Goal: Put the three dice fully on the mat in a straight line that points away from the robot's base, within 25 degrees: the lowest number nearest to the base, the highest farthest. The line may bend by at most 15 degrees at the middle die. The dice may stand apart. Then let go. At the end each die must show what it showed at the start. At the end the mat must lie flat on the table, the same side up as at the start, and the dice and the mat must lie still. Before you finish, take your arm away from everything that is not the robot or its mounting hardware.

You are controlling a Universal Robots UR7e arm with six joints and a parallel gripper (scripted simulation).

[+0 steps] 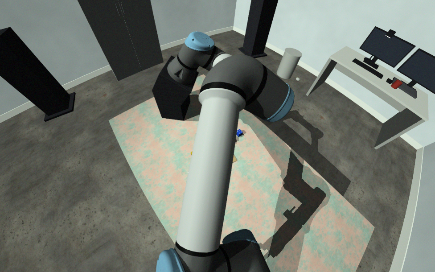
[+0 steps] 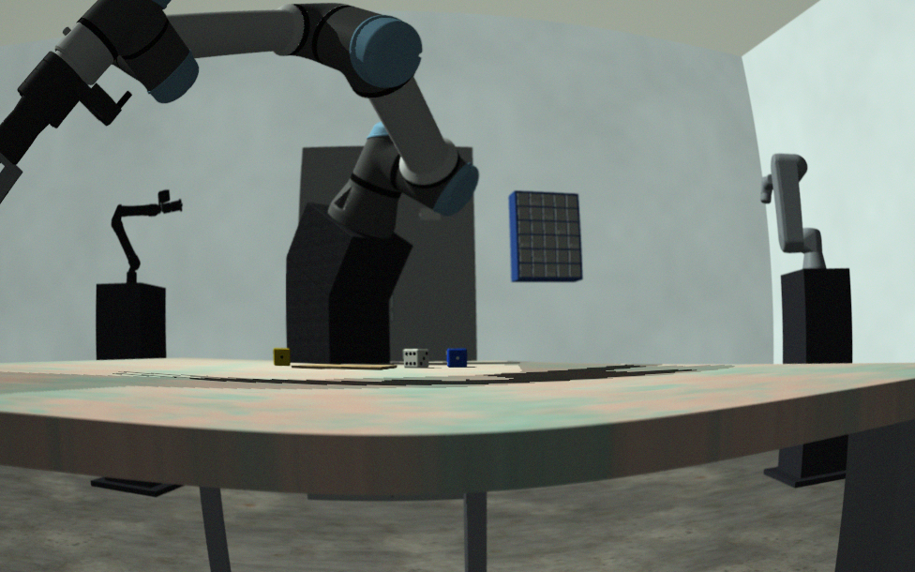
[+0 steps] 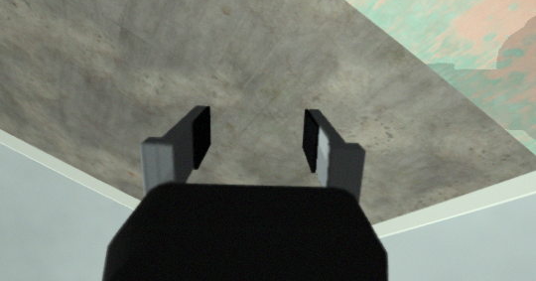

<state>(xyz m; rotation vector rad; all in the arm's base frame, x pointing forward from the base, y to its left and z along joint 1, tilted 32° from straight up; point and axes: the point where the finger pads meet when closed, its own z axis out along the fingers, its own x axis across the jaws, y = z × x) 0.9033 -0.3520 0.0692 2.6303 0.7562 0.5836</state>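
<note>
Right now my hand is 590 mm past the yellow die, 210 mm to the right of it and 170 mm above it. Round my hand: white die (580 mm behind, 440 mm to the left, 170 mm below); blue die (600 mm behind, 500 mm to the left, 170 mm below); tan mat (530 mm behind, 340 mm to the left, 190 mm below).
</note>
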